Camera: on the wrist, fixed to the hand. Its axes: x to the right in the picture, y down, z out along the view.
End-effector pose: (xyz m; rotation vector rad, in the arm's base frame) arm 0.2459 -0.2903 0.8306 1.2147 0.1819 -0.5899
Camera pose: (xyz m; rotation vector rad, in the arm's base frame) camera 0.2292 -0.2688 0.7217 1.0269 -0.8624 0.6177
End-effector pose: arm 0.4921 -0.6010 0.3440 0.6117 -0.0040 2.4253
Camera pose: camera 0.5045 -0.5021 0.2924 -0.6391 0.3926 -2.1829
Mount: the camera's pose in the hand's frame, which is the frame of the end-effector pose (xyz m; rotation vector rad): 0.0265 -0.0939 -0.0555 0.0701 -0.1804 1.4997
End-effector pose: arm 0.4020 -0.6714 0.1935 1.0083 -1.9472 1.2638
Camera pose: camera 0.4716 -0.6513 0.2793 0.4932 2.2690 -1.5373
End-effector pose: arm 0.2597 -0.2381 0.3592 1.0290 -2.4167 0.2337
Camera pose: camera 0.3321 -0.3015 0.4170 -0.9628 -2.8228 0.7041
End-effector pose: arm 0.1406 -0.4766 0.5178 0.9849 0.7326 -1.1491
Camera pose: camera 0.0580 -0.4459 0.4483 1.0933 -0.2777 0.0787
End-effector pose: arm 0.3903 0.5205 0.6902 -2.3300 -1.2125 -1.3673
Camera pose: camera 0.2931 0.5677 0.7204 -2.2639 0.5504 -0.5033
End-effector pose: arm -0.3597 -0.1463 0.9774 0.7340 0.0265 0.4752
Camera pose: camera -0.3081 -0.1598 0.8786 0.7643 -0.7263 1.8303
